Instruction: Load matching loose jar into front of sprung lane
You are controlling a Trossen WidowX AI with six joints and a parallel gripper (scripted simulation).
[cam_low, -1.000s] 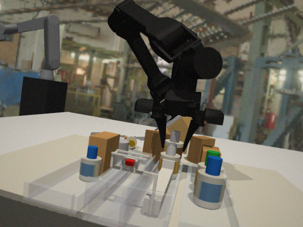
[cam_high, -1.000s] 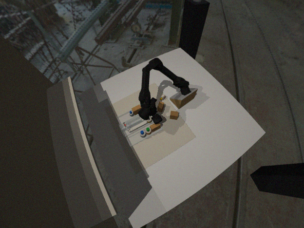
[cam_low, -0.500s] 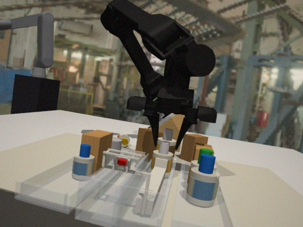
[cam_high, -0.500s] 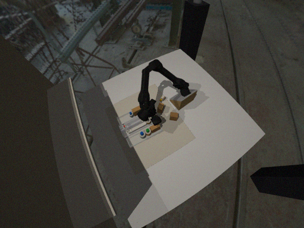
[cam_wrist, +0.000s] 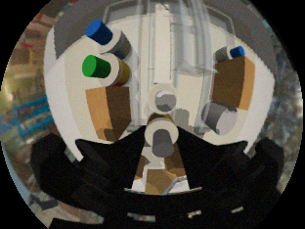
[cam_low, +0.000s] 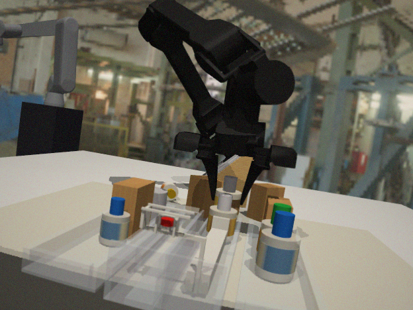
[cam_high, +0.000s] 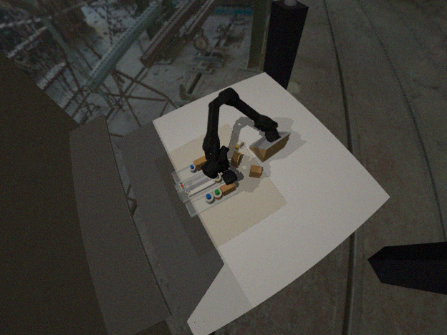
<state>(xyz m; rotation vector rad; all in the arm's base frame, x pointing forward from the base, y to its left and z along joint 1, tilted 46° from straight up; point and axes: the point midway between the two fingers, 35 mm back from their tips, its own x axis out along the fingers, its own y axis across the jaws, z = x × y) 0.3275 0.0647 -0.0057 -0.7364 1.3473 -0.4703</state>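
Right now the clear sprung lane is 150 mm ahead of my gripper tip, 10 mm to the right of it and 30 mm below it. Also, from my gripper tip: red-capped piece 230 mm ahead, 20 mm to the right, 20 mm above.
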